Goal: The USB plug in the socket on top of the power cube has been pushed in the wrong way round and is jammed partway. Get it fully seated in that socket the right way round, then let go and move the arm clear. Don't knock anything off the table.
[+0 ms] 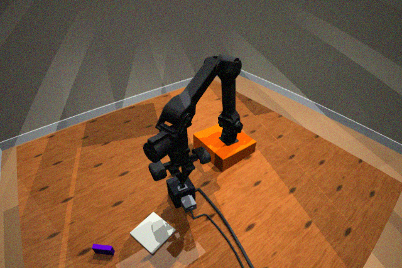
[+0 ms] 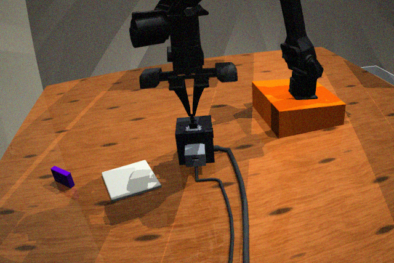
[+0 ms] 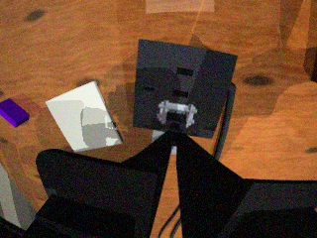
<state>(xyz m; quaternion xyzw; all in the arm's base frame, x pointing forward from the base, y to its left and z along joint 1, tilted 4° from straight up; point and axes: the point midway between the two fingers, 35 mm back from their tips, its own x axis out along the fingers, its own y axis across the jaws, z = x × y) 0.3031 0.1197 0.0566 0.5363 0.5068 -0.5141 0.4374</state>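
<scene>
Right now my gripper tip is 20 mm above the dark USB plug. The rest, counted from my gripper tip: silver-framed socket (40 mm below); white pad (150 mm ahead, 50 mm to the left, 100 mm below); purple block (300 mm ahead, 40 mm to the left, 90 mm below).
</scene>
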